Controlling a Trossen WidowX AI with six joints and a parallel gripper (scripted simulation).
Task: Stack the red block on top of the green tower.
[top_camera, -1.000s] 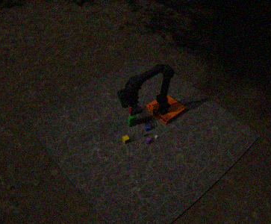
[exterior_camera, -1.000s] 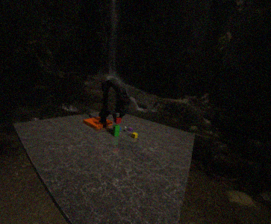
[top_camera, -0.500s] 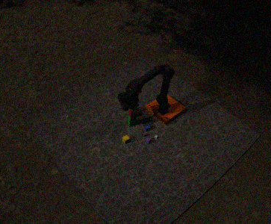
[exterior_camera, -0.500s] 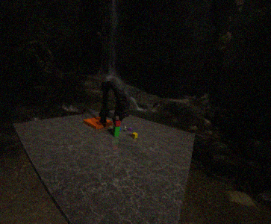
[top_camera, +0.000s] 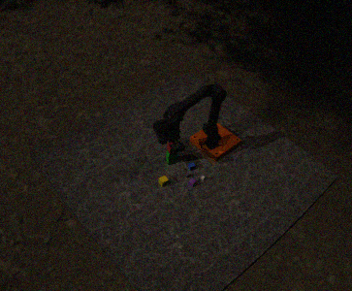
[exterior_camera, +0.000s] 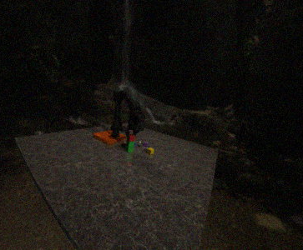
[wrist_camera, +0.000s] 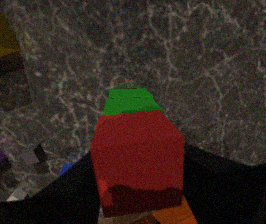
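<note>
My gripper tip is now 1 cm below the red block. Round my gripper tip: blue block 9 cm to the left, 8 cm below, 7 cm behind; then purple block 19 cm to the left, 8 cm below, 1 cm behind; then yellow block 12 cm ahead, 11 cm to the left, 8 cm below.
</note>
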